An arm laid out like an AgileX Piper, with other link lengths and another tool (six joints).
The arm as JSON. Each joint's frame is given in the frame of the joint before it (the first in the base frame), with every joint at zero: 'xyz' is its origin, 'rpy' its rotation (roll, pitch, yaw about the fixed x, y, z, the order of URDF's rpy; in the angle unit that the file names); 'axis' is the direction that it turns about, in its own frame. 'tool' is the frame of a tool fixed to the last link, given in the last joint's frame.
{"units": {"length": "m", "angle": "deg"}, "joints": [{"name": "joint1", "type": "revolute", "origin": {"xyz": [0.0, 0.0, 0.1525], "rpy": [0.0, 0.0, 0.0]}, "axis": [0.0, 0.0, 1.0]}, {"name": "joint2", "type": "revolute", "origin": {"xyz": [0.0, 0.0, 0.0], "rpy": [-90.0, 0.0, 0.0]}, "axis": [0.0, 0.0, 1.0]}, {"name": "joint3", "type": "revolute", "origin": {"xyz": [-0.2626, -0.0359, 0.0], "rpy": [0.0, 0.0, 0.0]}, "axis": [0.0, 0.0, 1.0]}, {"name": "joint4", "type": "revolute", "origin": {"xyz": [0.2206, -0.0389, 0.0], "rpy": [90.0, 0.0, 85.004]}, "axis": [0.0, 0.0, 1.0]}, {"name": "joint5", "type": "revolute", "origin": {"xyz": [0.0, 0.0, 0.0], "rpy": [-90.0, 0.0, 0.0]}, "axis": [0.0, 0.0, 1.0]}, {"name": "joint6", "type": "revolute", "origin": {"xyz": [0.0, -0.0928, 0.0], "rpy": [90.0, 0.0, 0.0]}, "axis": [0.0, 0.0, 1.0]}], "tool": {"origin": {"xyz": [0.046, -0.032, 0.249], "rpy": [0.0, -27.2, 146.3]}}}
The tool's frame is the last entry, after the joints.
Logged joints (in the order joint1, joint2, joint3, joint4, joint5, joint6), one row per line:
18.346, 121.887, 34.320, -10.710, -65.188, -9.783
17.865, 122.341, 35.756, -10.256, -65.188, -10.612
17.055, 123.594, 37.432, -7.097, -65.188, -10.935
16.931, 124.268, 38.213, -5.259, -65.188, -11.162
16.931, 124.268, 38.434, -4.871, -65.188, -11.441
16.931, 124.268, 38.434, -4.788, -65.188, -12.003
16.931, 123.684, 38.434, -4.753, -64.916, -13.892
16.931, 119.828, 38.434, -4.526, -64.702, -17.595
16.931, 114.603, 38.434, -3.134, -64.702, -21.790
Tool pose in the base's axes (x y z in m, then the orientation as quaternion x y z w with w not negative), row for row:
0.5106, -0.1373, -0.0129, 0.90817, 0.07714, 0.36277, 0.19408
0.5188, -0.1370, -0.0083, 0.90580, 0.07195, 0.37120, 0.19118
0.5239, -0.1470, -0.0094, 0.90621, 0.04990, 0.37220, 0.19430
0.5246, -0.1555, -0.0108, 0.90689, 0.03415, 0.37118, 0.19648
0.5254, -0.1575, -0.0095, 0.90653, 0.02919, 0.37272, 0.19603
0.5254, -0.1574, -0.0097, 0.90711, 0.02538, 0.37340, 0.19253
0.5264, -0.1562, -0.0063, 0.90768, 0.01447, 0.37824, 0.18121
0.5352, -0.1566, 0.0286, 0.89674, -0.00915, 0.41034, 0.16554
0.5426, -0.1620, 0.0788, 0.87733, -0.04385, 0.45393, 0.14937
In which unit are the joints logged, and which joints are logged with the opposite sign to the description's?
The joints are logged in degrees. Opposite sign: joint1, joint3, joint6.
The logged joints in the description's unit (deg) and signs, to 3 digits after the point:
-18.346, 121.887, -34.320, -10.710, -65.188, 9.783
-17.865, 122.341, -35.756, -10.256, -65.188, 10.612
-17.055, 123.594, -37.432, -7.097, -65.188, 10.935
-16.931, 124.268, -38.213, -5.259, -65.188, 11.162
-16.931, 124.268, -38.434, -4.871, -65.188, 11.441
-16.931, 124.268, -38.434, -4.788, -65.188, 12.003
-16.931, 123.684, -38.434, -4.753, -64.916, 13.892
-16.931, 119.828, -38.434, -4.526, -64.702, 17.595
-16.931, 114.603, -38.434, -3.134, -64.702, 21.790

